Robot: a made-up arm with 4 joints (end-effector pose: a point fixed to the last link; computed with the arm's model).
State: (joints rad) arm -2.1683 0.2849 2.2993 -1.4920
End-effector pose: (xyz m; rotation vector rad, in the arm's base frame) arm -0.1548 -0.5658 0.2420 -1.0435 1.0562 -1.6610
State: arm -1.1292 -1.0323 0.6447 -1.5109
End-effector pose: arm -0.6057 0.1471 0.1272 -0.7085 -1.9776 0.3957
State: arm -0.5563 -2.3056 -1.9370 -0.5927
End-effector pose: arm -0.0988 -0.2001 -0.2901 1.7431 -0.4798 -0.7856
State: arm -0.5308 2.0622 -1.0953 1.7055
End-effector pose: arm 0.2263 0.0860 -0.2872 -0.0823 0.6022 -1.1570
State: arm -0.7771 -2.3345 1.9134 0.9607
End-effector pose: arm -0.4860 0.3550 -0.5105 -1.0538 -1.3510 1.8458
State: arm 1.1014 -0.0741 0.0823 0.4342
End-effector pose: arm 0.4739 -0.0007 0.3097 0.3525 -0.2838 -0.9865
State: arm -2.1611 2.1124 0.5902 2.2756
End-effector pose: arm -0.4366 -0.1663 -0.4018 -0.3981 1.6155 -0.8259
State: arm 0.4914 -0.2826 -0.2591 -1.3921
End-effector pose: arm 0.3463 0.1965 0.2103 -1.3454 0.2795 -0.8212
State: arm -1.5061 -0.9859 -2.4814 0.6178
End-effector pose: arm -0.0146 -0.4913 -0.1234 1.4952 0.1375 -1.0441
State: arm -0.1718 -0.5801 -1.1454 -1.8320
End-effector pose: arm 0.0291 0.0080 0.1720 -1.2816 0.4939 -1.0259
